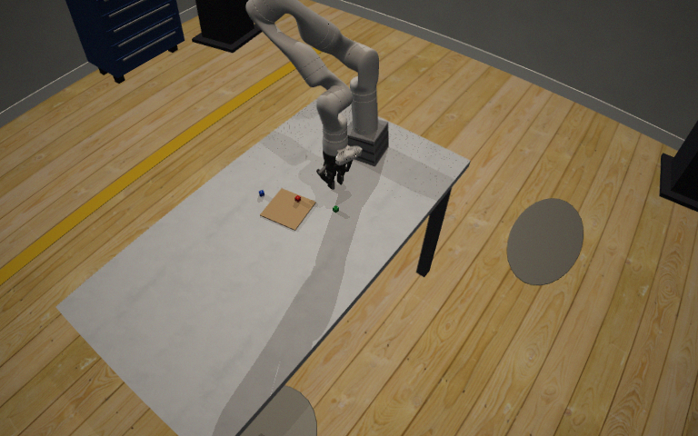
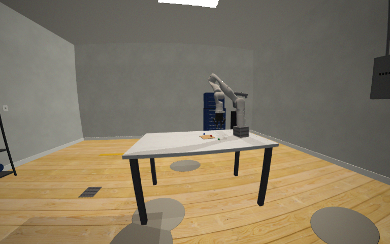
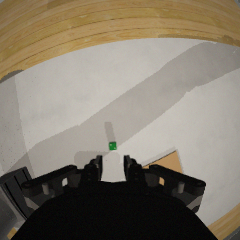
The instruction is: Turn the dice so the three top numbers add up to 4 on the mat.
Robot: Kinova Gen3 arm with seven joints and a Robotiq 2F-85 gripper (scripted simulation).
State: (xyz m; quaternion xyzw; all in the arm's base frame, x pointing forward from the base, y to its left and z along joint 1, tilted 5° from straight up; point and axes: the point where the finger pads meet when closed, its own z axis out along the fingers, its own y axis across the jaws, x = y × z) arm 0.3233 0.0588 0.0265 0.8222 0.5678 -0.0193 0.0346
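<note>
The green die is 14 cm below my hand. Also, from my hand: blue die: 26 cm to the right, 14 cm below, 6 cm ahead; tan mat: 15 cm to the right, 14 cm below, 7 cm ahead; red die: 14 cm to the right, 13 cm below, 2 cm ahead.
</note>
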